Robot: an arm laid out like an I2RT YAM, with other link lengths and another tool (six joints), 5 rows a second.
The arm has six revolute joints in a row. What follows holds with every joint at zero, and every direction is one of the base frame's. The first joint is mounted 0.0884 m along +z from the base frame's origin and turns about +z. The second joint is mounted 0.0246 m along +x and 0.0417 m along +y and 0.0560 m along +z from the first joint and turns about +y. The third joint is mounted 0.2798 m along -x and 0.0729 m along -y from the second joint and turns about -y. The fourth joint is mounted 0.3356 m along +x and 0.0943 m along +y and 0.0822 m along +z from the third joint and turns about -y. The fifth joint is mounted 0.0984 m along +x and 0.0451 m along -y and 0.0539 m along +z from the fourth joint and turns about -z. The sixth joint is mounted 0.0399 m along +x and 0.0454 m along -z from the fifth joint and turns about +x. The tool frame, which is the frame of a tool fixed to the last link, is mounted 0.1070 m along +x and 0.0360 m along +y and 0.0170 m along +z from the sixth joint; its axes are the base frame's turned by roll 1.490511, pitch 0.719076 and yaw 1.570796 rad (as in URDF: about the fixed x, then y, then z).
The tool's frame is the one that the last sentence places.
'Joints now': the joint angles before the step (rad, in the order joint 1, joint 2, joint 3, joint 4, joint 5, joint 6). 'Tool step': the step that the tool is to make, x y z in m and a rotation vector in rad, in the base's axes. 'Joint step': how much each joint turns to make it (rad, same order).
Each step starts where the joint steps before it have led.
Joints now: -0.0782, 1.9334, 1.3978, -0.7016, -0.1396, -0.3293
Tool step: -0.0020, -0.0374, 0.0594, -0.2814, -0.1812, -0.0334
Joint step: -0.0008, -0.1954, -0.0966, 0.1041, 0.2549, -0.0823
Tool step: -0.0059, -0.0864, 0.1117, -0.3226, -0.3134, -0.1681
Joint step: -0.0840, -0.2474, -0.1099, 0.2462, 0.2665, -0.1269
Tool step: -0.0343, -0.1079, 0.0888, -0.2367, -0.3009, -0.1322
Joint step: -0.2053, -0.1653, -0.1415, 0.3955, -0.0001, -0.1771
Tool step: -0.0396, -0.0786, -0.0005, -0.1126, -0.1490, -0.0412
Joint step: -0.2050, -0.0179, -0.1537, 0.3371, -0.1573, -0.0562
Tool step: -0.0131, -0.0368, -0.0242, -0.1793, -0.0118, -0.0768
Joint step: -0.0627, 0.0949, -0.0872, 0.3268, 0.0083, -0.1449
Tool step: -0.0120, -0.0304, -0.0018, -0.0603, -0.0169, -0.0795
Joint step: -0.0481, 0.0616, 0.0063, 0.1160, 0.0257, -0.0427
